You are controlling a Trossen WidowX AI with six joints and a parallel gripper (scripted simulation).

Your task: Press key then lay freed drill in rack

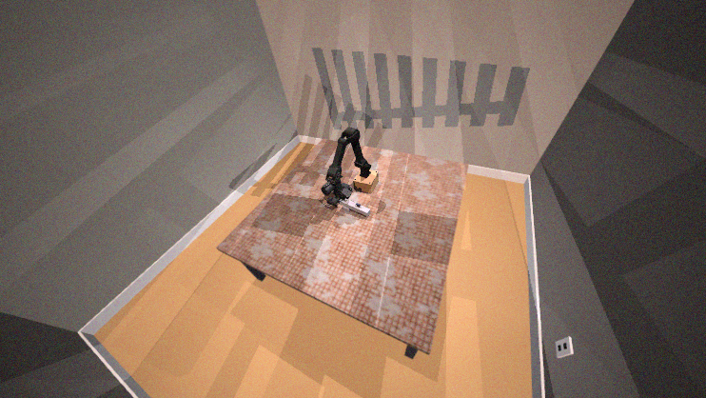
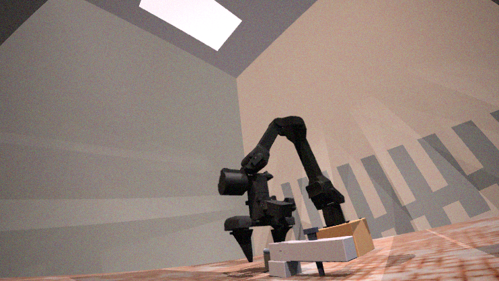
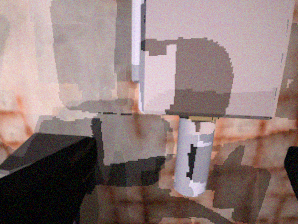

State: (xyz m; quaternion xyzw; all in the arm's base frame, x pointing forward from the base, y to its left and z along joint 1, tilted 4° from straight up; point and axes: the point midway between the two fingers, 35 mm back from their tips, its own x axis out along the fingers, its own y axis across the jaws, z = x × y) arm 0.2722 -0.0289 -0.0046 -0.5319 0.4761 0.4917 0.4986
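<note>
Right now my gripper tip is 1 cm past the drill, 6 cm to the right of it and 2 cm below it. From my gripper tip the other things lie so: dark key (1 cm behind, 14 cm to the left, 2 cm above); dark block (8 cm behind, 5 cm to the right, 1 cm below); grey block (1 cm behind, 12 cm to the left).
</note>
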